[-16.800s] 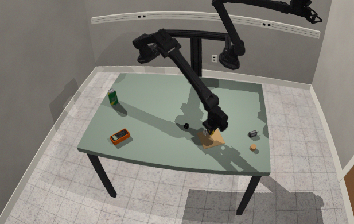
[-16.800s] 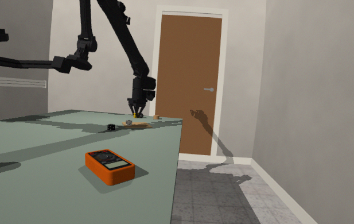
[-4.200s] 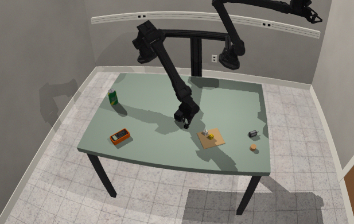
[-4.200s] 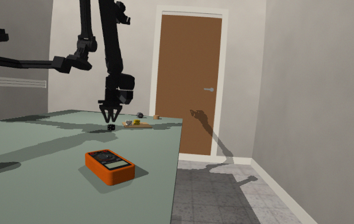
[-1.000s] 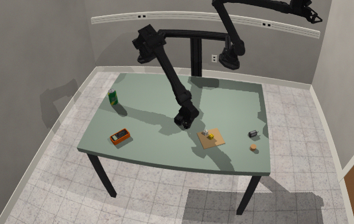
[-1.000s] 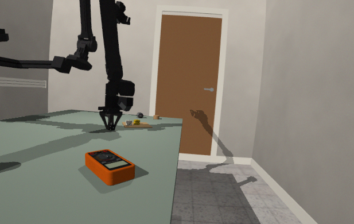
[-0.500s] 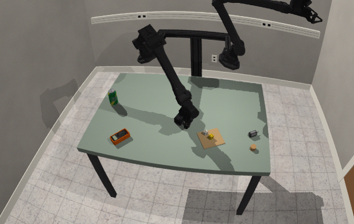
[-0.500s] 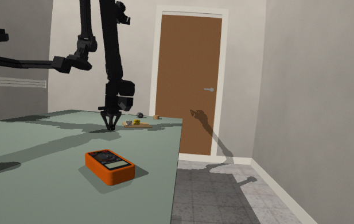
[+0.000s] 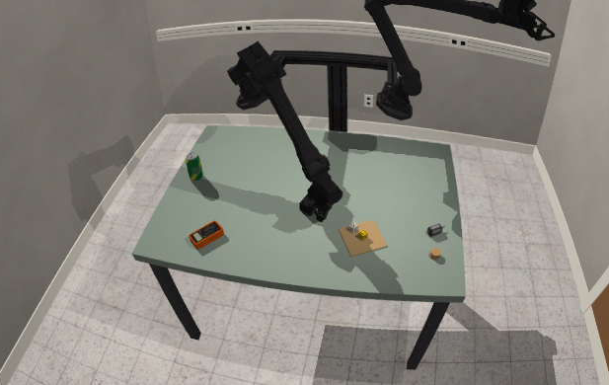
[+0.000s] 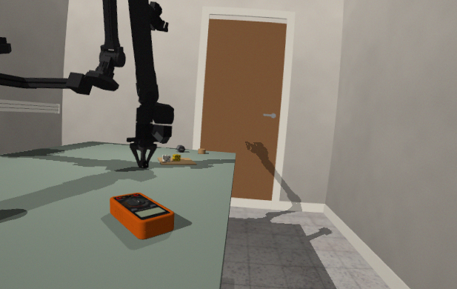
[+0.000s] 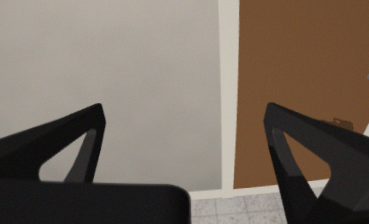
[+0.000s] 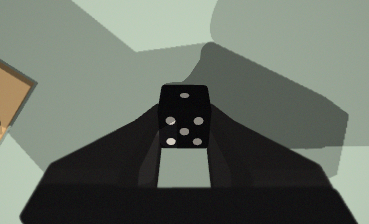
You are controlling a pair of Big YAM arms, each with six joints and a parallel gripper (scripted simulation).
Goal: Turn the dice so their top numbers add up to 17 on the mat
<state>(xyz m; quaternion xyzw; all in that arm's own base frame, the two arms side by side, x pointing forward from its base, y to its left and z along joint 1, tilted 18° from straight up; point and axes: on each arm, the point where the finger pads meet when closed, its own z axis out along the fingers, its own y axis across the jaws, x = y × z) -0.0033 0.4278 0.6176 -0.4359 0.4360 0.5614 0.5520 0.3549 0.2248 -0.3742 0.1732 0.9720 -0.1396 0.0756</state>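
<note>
The white die lies 50 mm ahead of my right hand and 120 mm to the left of it. Also, from my right hand: black die (right at my right hand); then yellow die (80 mm ahead, 160 mm to the left); then tan mat (80 mm ahead, 160 mm to the left, 10 mm below).
</note>
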